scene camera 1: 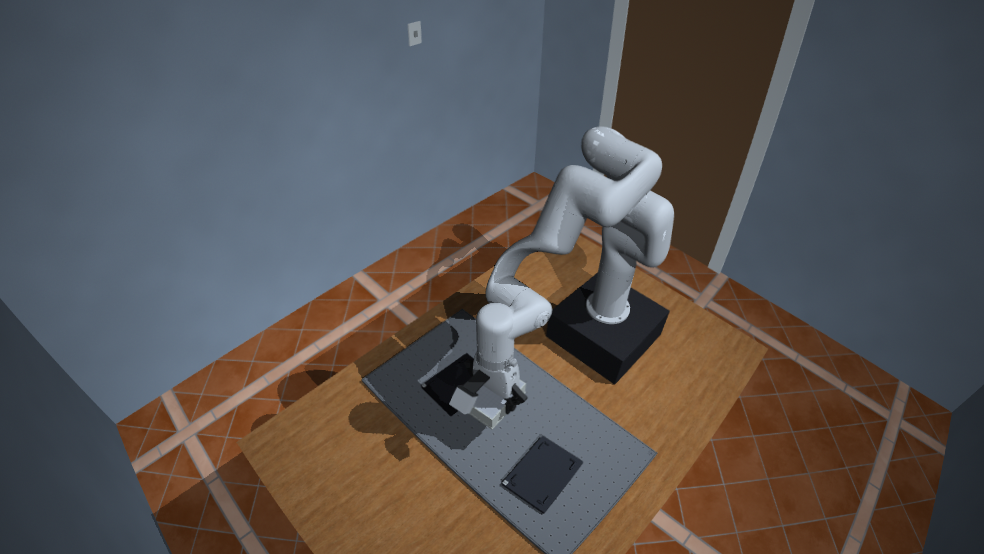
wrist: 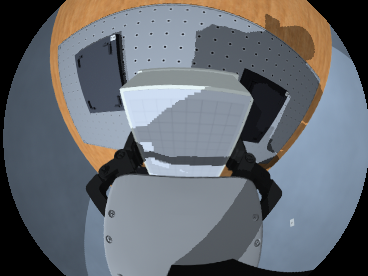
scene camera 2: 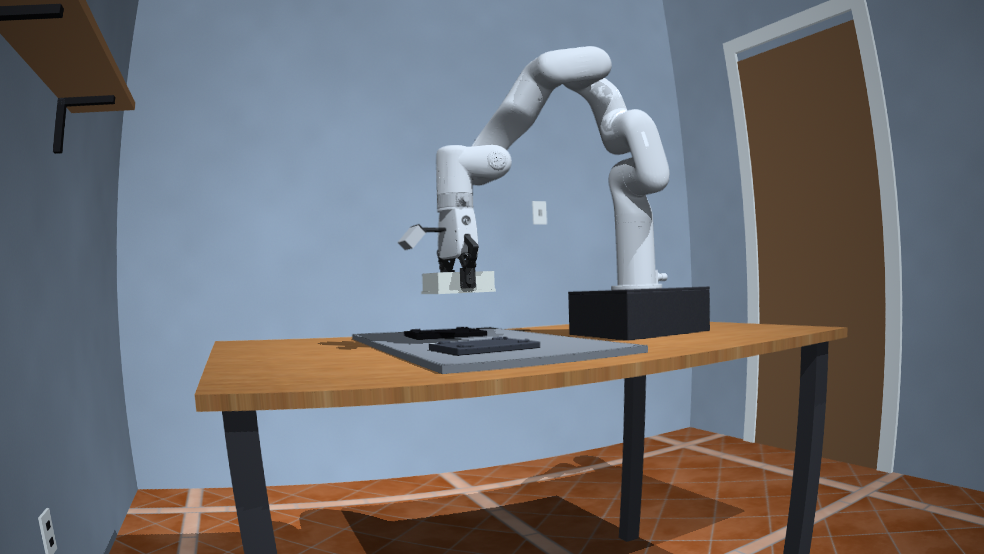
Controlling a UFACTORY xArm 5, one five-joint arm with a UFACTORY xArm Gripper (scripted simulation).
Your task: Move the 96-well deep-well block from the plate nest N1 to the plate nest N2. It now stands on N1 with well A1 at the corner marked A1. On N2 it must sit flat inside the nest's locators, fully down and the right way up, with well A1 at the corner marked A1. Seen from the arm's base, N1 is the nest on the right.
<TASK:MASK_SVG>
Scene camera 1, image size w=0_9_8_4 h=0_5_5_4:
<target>white 96-well deep-well block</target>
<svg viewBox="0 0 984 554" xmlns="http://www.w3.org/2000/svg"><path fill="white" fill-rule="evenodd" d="M482 386L476 392L479 395L469 414L493 430L505 417L507 402L504 398L499 397L485 386ZM520 380L519 388L524 394L526 394L526 383Z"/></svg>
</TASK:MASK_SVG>
